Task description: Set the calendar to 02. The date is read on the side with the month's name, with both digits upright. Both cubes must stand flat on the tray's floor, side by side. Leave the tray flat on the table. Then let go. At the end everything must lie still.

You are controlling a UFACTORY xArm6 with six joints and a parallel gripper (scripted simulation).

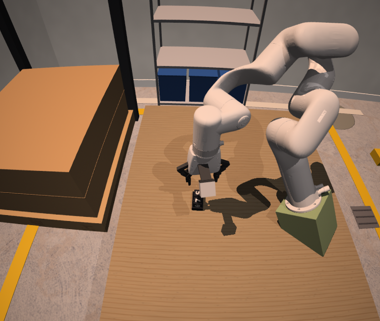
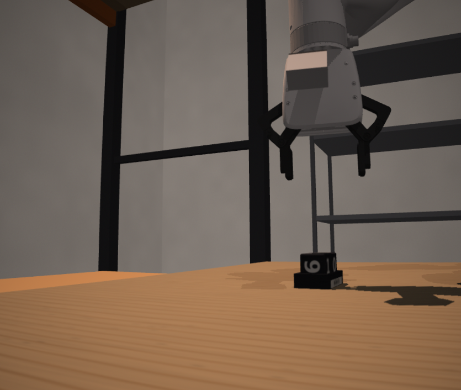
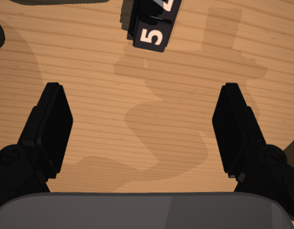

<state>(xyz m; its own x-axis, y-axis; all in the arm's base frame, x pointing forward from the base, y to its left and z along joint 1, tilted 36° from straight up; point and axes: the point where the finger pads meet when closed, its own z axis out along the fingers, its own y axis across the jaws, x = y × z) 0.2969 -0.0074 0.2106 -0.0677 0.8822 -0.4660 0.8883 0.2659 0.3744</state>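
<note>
Right now my hand is 10 mm short of the cube, 20 mm to the right of it and 120 mm above it. From my hand the other things lie so: black calendar tray: 10 mm ahead, 140 mm below.
</note>
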